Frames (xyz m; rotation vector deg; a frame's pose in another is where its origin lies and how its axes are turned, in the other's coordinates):
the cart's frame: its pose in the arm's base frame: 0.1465 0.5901 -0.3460 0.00 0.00 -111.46
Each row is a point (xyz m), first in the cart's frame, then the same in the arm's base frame.
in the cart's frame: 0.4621 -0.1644 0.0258
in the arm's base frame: -0.1756 0.2202 -0.3202
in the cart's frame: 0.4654 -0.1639 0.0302
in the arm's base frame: -0.1763 0.2169 -0.3158
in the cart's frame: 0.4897 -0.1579 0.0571
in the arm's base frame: -0.1796 0.1921 -0.2889
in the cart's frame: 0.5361 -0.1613 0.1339
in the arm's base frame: -0.1998 0.1502 -0.2121
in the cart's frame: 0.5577 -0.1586 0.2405
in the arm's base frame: -0.2051 0.1291 -0.1055
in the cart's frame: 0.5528 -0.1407 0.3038
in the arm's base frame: -0.1867 0.1271 -0.0422
